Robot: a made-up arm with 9 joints. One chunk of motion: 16 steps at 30 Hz.
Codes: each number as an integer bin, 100 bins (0 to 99) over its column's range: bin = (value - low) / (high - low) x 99, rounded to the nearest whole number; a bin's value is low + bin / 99 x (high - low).
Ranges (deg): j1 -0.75..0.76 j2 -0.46..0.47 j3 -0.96..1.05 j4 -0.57..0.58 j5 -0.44..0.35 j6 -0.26..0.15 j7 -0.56..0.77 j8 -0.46..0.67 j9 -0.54..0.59
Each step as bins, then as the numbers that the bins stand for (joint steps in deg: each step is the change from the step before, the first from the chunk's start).
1 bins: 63 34 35 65 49 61 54 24 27
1 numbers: 0.211 -0.141 -0.249 0.185 -0.049 -0.007 0.165 -0.186 -0.232
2 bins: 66 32 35 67 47 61 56 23 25
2 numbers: 0.257 -0.159 -0.249 0.208 -0.065 -0.007 0.192 -0.197 -0.255
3 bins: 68 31 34 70 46 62 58 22 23
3 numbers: 0.287 -0.169 -0.270 0.243 -0.073 -0.003 0.219 -0.209 -0.277
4 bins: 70 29 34 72 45 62 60 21 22
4 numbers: 0.318 -0.188 -0.270 0.266 -0.081 -0.003 0.246 -0.220 -0.289
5 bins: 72 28 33 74 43 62 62 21 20
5 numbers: 0.348 -0.197 -0.290 0.290 -0.097 -0.003 0.273 -0.220 -0.312
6 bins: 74 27 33 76 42 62 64 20 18
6 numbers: 0.379 -0.206 -0.290 0.313 -0.105 -0.003 0.300 -0.232 -0.335
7 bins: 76 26 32 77 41 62 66 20 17
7 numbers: 0.409 -0.216 -0.310 0.324 -0.113 -0.003 0.327 -0.232 -0.346
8 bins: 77 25 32 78 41 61 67 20 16
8 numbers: 0.424 -0.225 -0.310 0.336 -0.113 -0.007 0.340 -0.232 -0.357
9 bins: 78 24 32 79 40 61 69 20 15
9 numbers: 0.440 -0.235 -0.310 0.348 -0.121 -0.007 0.367 -0.232 -0.369
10 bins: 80 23 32 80 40 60 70 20 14
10 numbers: 0.470 -0.244 -0.310 0.359 -0.121 -0.012 0.380 -0.232 -0.380
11 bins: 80 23 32 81 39 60 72 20 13
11 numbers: 0.470 -0.244 -0.310 0.371 -0.129 -0.012 0.407 -0.232 -0.392
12 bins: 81 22 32 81 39 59 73 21 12
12 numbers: 0.485 -0.253 -0.310 0.371 -0.129 -0.016 0.421 -0.220 -0.403
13 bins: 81 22 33 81 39 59 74 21 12
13 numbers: 0.485 -0.253 -0.290 0.371 -0.129 -0.016 0.434 -0.220 -0.403
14 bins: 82 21 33 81 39 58 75 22 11
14 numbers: 0.501 -0.263 -0.290 0.371 -0.129 -0.020 0.448 -0.209 -0.414
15 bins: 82 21 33 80 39 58 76 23 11
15 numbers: 0.501 -0.263 -0.290 0.359 -0.129 -0.020 0.461 -0.197 -0.414
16 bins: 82 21 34 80 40 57 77 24 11
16 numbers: 0.501 -0.263 -0.270 0.359 -0.121 -0.024 0.474 -0.186 -0.414
